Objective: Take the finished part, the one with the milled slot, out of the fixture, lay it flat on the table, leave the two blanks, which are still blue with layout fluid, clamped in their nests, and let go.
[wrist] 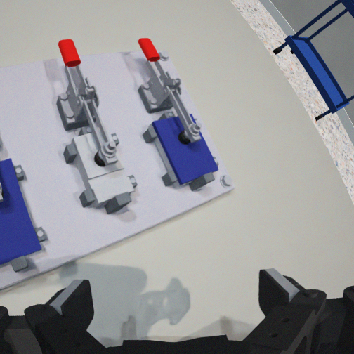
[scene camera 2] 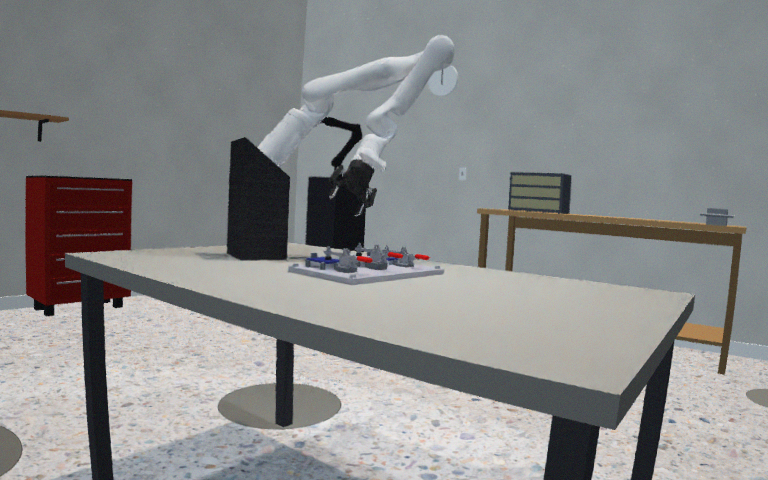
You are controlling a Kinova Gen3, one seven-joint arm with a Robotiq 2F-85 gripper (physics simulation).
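Pixels of known places: gripper, between the fingertips: (scene camera 2: 344, 206); arm's base, origin of its link: (scene camera 2: 263, 164).
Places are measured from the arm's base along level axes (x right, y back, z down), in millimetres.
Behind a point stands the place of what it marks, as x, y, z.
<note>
The finished part (wrist: 114, 187), a pale grey block with a step across it, lies in the middle nest of the light fixture plate (wrist: 150, 207) (scene camera 2: 317, 272) @[129, -427, 272]. The black tip of a toggle clamp (wrist: 80, 97) rests on it, the red handle pointing away. One blue blank (wrist: 182, 162) sits to its right under another clamp (wrist: 165, 90). The other blue blank (wrist: 15, 220) is partly cut off at the left edge of the wrist view. My gripper (wrist: 174, 294) (scene camera 2: 345, 204) @[-92, -276, 117] is open and empty, high above the fixture, with its fingers at the bottom of the wrist view.
The fixture stands on the table (scene camera 2: 481, 316) @[165, -908, 284], near the arm's black pedestal (scene camera 2: 257, 209) @[79, -92, 137]. Upright clamps with red handles rise from the plate. Beyond the table edge are a blue cart (wrist: 317, 72), a red cabinet (scene camera 2: 79, 246) and a wooden bench (scene camera 2: 611, 223).
</note>
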